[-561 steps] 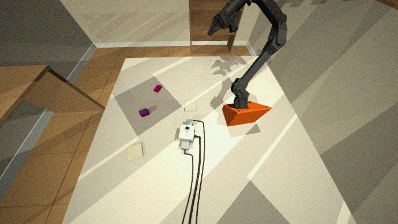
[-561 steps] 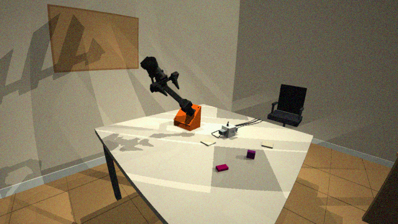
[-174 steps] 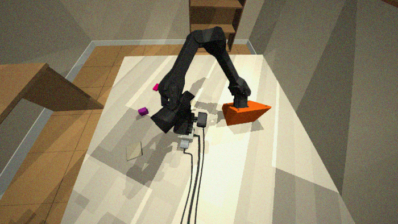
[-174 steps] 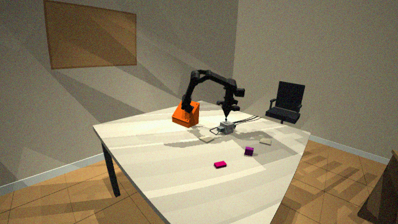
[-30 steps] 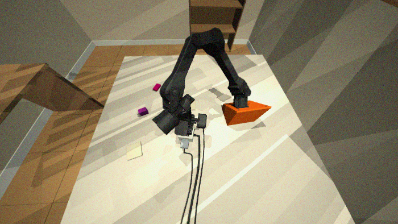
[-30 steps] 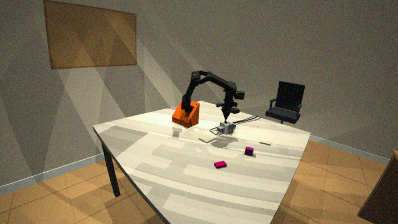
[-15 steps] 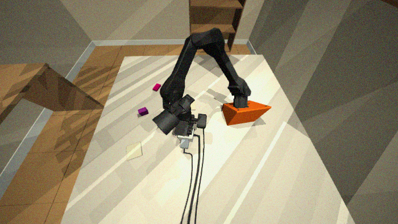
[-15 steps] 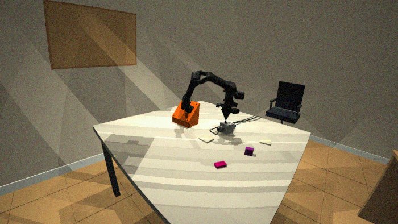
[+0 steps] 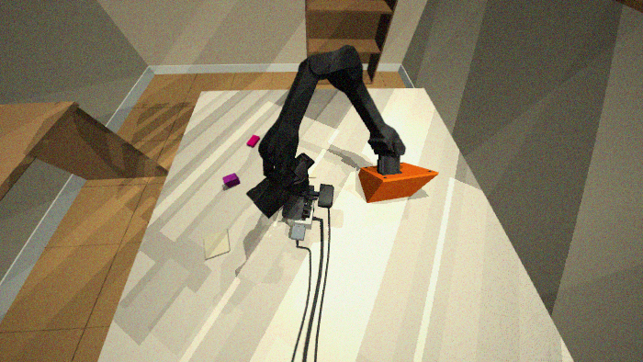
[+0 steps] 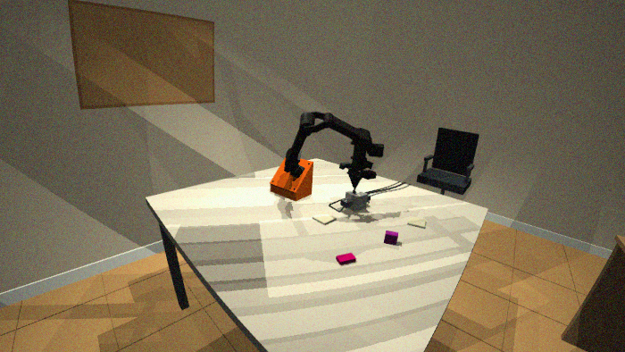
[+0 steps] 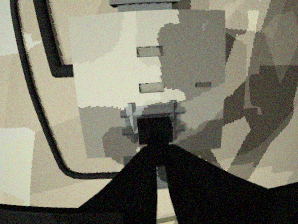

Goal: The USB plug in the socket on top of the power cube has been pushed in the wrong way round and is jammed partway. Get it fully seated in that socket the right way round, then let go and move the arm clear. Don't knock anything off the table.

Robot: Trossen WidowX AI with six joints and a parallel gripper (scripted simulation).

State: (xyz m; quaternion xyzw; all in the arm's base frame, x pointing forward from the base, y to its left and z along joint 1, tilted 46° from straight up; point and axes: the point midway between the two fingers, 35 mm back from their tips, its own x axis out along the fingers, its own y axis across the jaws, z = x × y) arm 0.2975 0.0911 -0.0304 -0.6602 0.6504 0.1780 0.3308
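Now: the dark USB plug 20 mm below my gripper tip. Also, from my gripper tip: pale flat card: 290 mm ahead, 100 mm below, 90 mm to the left.
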